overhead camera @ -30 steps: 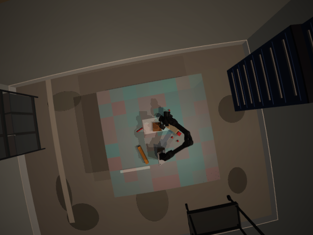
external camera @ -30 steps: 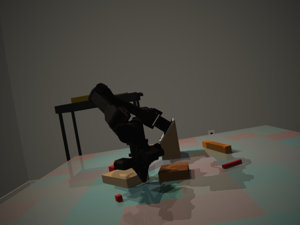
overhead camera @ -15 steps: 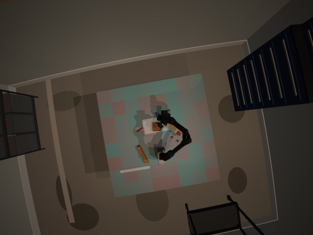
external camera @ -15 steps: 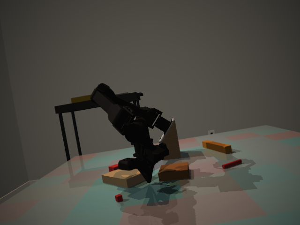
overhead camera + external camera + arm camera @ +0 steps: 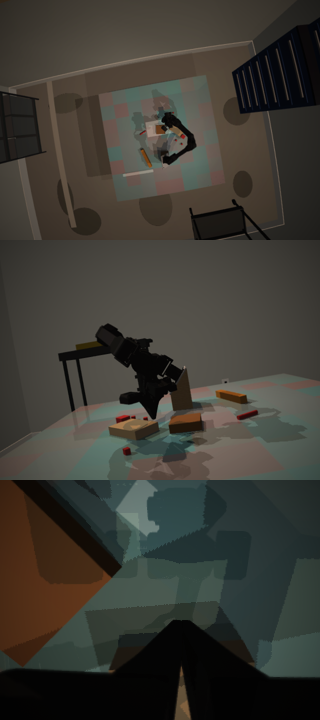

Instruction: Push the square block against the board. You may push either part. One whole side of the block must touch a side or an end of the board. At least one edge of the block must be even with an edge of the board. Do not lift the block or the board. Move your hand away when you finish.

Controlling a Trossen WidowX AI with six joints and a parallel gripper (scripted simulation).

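My gripper tip is 100 mm to the left of the tan board, 80 mm past it and 40 mm above it. Round my gripper tip: orange-brown square block 90 mm to the left, 70 mm behind, 40 mm below; then long orange bar 390 mm behind, 260 mm to the left, 40 mm below; then big red cube 160 mm to the right, 160 mm behind, 40 mm below.
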